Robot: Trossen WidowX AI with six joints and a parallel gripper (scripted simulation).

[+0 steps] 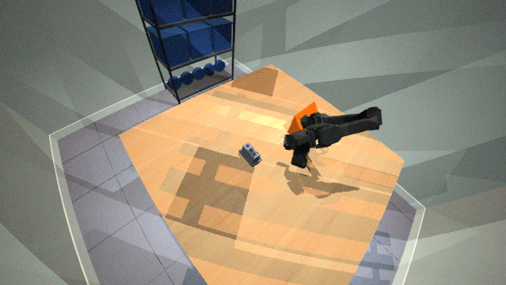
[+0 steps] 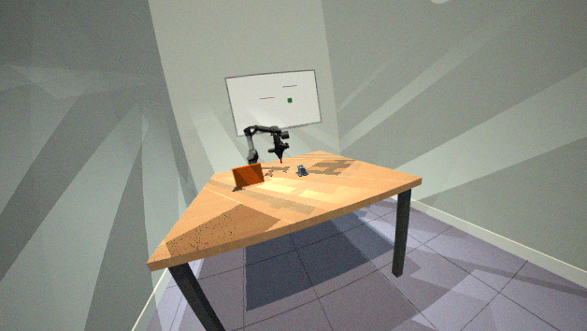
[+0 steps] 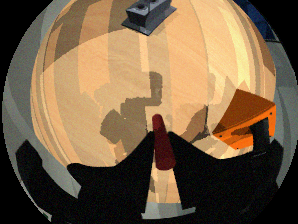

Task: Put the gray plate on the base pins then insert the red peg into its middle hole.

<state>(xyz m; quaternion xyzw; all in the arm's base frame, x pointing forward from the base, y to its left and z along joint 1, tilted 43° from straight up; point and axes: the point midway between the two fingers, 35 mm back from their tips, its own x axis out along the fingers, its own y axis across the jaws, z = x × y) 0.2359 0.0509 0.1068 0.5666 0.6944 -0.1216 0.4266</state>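
Right now the gray plate is 18 cm to the right of my gripper tip, 11 cm ahead of it and 7 cm below it. Also, from my gripper tip: red peg right at my gripper tip; then base 18 cm to the right, 11 cm below, 11 cm ahead.
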